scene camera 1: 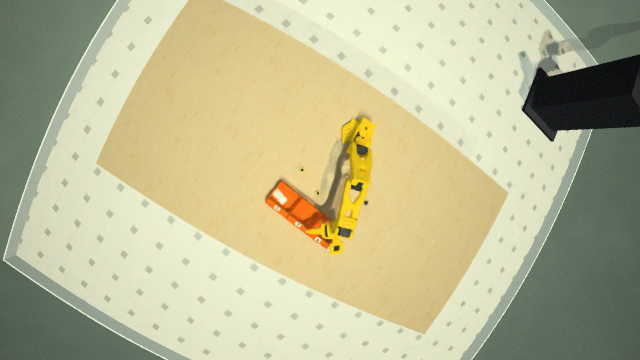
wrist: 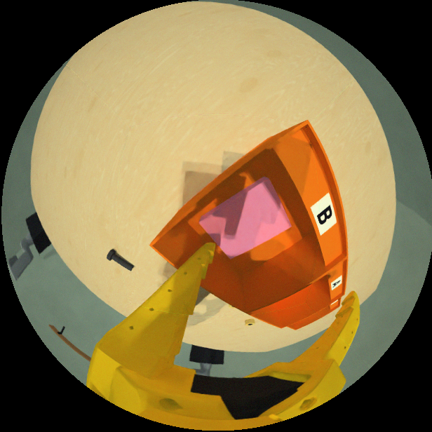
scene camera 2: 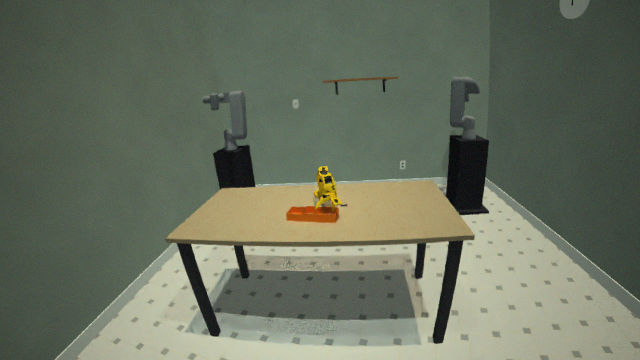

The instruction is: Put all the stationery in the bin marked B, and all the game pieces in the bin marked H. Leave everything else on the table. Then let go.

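Frame: origin at the arm's base, x ahead, y left, z up, level; metres.
Seen in the pictures: end effector, tool point: point(scene camera 2: 332, 210); arm's base, origin of the base link: point(scene camera 1: 353, 140).
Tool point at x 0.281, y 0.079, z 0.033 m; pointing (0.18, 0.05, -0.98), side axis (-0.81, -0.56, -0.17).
Offsets run from my tool point to a thing's middle. Level surfaces: height alone.
The orange three-compartment tray @[0.012 m ahead, 0.100 m right, 0.010 m down] point(scene camera 1: 298, 212) point(scene camera 2: 312, 218) stands on the table. Its bin B point(wrist: 336, 242) is nearest the gripper; the other two labels are too small to read surely. A pink block point(wrist: 250, 217) lies inside bin B. My gripper point(scene camera 1: 320, 231) point(scene camera 2: 326, 208) point(wrist: 283, 270) is open above bin B, its jaws wide apart and apart from the pink block. A white flat piece @[0.002 m back, 0.196 m right, 0.022 m down] point(scene camera 1: 279, 196) lies in the far-left compartment. The arm hides part of bin B in the scene camera 1 view.
A black bolt-like piece @[0.123 m back, 0.054 m left, 0.027 m down] point(scene camera 1: 366, 203) point(scene camera 2: 343, 205) point(wrist: 121, 260) lies on the table @[0.033 m down] point(scene camera 1: 200, 125) beyond the arm from the tray. Two small tan pieces with dark centres, one @[0.112 m back, 0.177 m right, 0.029 m down] point(scene camera 1: 302, 169) farther off and one @[0.072 m back, 0.094 m right, 0.029 m down] point(scene camera 1: 317, 192) point(wrist: 250, 322) nearer, lie behind the tray.
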